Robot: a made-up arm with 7 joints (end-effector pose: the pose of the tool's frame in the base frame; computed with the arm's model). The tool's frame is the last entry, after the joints.
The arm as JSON. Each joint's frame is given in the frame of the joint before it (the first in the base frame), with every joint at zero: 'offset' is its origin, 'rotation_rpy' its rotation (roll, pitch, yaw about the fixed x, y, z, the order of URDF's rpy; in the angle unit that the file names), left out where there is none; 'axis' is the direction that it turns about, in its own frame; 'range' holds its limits. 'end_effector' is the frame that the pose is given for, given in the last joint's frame.
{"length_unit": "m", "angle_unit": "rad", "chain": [
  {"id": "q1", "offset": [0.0, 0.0, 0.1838], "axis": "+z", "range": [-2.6, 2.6]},
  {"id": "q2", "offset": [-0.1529, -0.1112, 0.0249], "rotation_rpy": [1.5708, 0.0, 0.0], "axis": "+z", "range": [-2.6, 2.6]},
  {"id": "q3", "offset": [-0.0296, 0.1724, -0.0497], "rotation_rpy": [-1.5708, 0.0, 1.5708], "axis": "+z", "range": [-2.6, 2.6]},
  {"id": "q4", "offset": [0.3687, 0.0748, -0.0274], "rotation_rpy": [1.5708, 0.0, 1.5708], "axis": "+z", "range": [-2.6, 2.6]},
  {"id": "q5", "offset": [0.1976, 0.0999, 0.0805], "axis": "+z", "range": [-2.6, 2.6]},
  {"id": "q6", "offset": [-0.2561, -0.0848, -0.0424], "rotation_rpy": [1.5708, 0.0, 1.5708], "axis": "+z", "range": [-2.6, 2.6]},
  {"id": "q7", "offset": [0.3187, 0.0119, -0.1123], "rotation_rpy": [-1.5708, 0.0, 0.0], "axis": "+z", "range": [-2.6, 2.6]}
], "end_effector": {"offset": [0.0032, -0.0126, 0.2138], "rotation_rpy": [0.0, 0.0, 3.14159]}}
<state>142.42 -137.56 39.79 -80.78 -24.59 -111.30 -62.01</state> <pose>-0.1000 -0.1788 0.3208 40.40 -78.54 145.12</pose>
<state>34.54 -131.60 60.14 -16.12 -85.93 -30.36 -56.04</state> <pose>-0.4224 0.5004 0.5742 -80.68 -49.68 10.52</pose>
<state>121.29 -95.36 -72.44 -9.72 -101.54 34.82 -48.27</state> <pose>0.1895 0.9555 0.5140 -97.22 1.39 -117.00</pose>
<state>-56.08 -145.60 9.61 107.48 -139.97 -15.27 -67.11</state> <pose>0.2489 -0.7380 -0.0785 -58.22 130.30 -56.18</pose>
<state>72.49 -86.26 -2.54 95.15 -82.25 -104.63 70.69</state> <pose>0.4578 -0.1240 0.3769 16.73 -23.75 137.14</pose>
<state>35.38 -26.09 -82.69 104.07 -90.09 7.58 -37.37</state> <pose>0.0580 -0.9239 0.1479 56.71 63.48 -3.53</pose>
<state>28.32 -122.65 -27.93 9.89 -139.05 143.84 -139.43</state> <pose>0.7119 0.2258 0.4965 14.61 -32.43 12.86</pose>
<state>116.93 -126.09 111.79 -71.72 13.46 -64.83 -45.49</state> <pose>0.0062 -0.1169 0.5247 11.21 -37.05 167.16</pose>
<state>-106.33 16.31 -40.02 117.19 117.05 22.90 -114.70</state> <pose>-0.1533 0.8264 0.9337 -48.87 -43.60 15.35</pose>
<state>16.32 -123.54 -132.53 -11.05 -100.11 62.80 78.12</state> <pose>0.2119 -0.8288 0.6726 -56.01 -2.69 156.67</pose>
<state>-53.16 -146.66 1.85 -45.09 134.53 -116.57 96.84</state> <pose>-0.0547 0.4916 -0.1774 40.10 -57.03 -21.05</pose>
